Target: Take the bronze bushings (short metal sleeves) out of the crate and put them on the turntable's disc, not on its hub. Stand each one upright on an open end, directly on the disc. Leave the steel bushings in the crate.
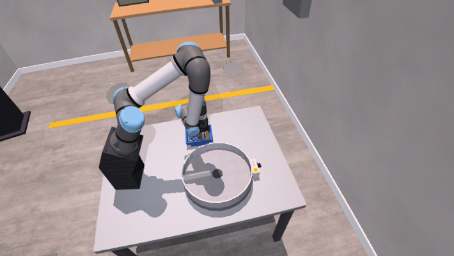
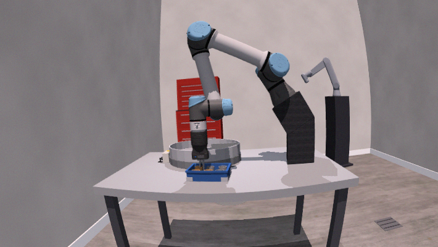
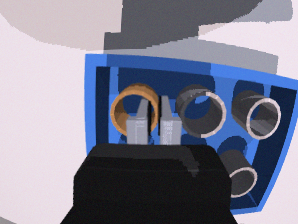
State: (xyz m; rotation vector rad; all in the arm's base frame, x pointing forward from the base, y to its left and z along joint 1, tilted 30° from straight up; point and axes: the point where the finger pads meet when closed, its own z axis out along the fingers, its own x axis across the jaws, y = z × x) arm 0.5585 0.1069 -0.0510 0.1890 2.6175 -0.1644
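Now: hand 30 mm past the blue crate, 40 mm to the right of it and 20 mm above it. Also, from my hand: turntable disc (30 mm behind, 320 mm to the right, 10 mm above).
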